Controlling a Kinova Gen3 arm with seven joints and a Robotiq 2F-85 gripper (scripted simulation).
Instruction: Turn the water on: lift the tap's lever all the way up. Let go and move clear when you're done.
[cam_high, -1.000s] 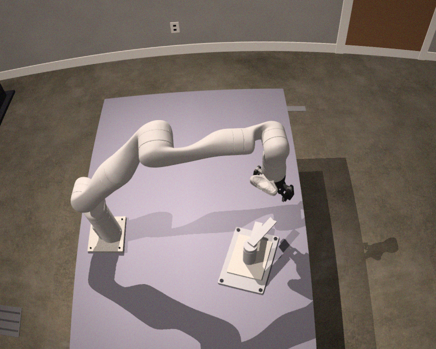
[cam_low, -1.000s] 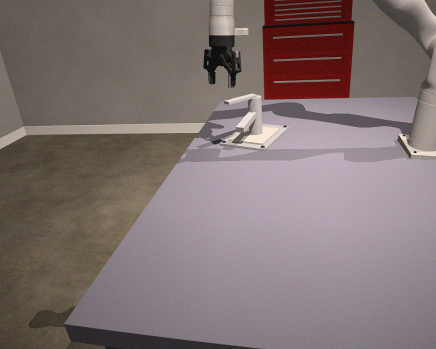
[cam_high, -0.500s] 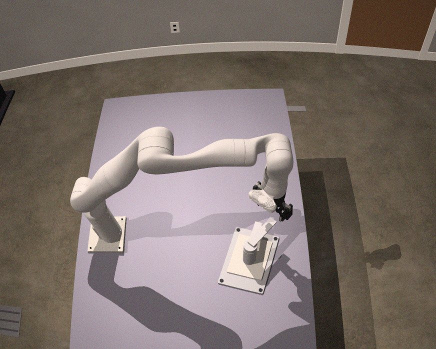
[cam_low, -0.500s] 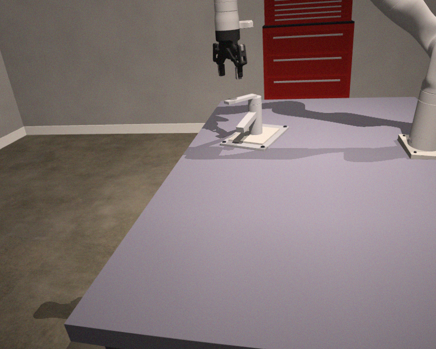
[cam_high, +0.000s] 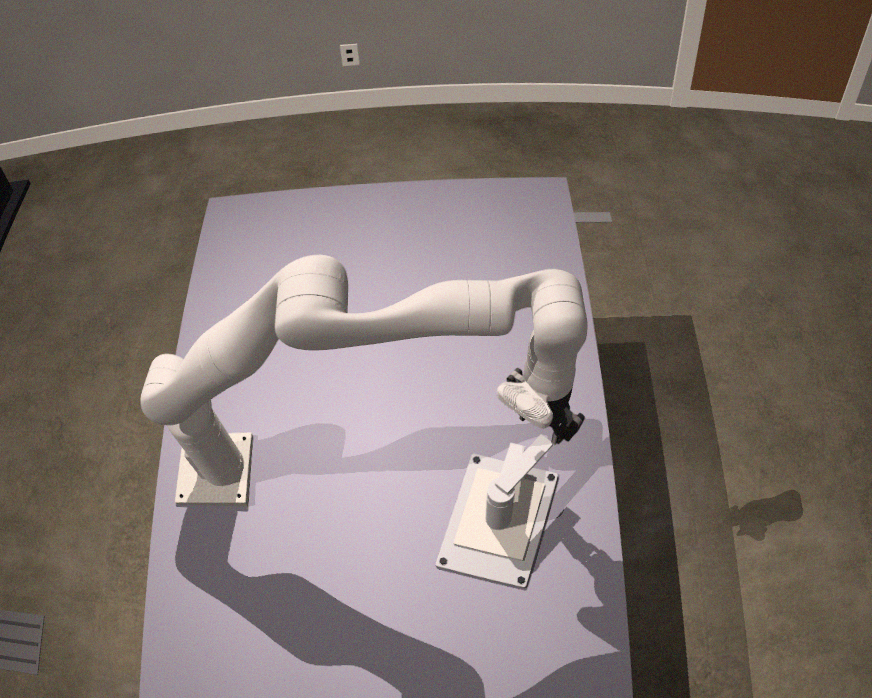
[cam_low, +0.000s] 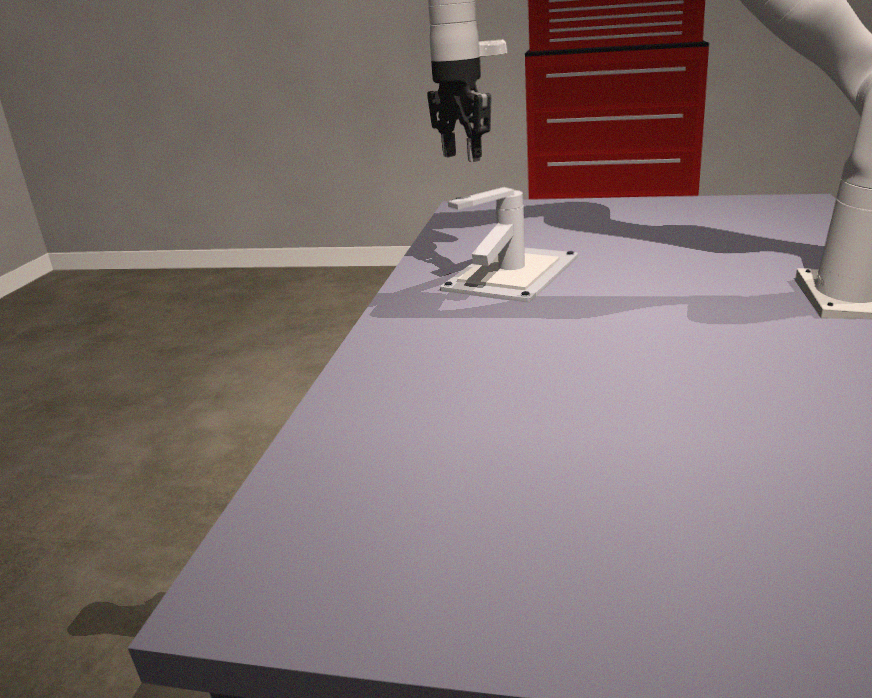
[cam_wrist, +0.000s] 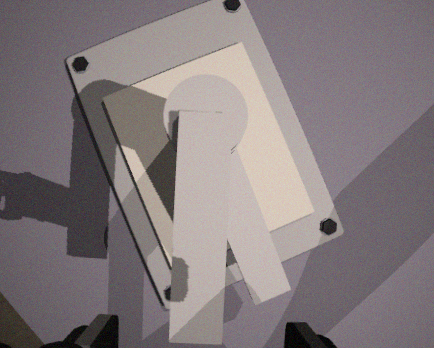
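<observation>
Right now the flat lever is 2 cm behind my hand, 3 cm to the right of it and 9 cm below it. Also, from my hand: tap 4 cm behind, 5 cm to the right, 14 cm below.
</observation>
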